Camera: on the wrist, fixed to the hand. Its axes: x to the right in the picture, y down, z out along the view.
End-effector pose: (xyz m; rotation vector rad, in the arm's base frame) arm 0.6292 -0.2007 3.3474 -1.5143 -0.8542 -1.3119
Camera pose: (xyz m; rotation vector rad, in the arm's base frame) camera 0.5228 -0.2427 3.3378 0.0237 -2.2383 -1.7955
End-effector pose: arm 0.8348 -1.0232 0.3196 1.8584 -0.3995 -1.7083
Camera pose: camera 0.8915 -0.9269 0.2932 -1.7174 -0.5573 1.3058
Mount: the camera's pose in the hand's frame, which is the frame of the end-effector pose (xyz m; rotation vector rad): -0.0267 -0.0824 -0.0753 0.6442 0.1707 -1.5718
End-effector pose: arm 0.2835 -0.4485 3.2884 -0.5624 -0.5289 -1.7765
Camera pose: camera 0.2025 -0.4534 3.2072 -0.6539 1.4653 2.5436
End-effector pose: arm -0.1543 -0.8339 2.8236 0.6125 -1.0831 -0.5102
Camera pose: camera -0.1024 -0.8608 2.7248 2.0493 -0.3732 -1.4126
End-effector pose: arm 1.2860 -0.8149 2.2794 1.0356 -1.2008 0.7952
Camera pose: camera 1.3820 -0.7722 2.2332 1.9152 0.2715 -0.0627
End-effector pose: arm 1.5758 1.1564 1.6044 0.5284 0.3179 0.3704
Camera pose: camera 1.5445 1.1114 1.5036 0.7129 0.9150 -1.2582
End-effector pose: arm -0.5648 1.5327 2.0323 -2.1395 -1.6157 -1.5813
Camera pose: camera -0.6748 1.5108 2.0079 0.1447 2.8281 0.7299
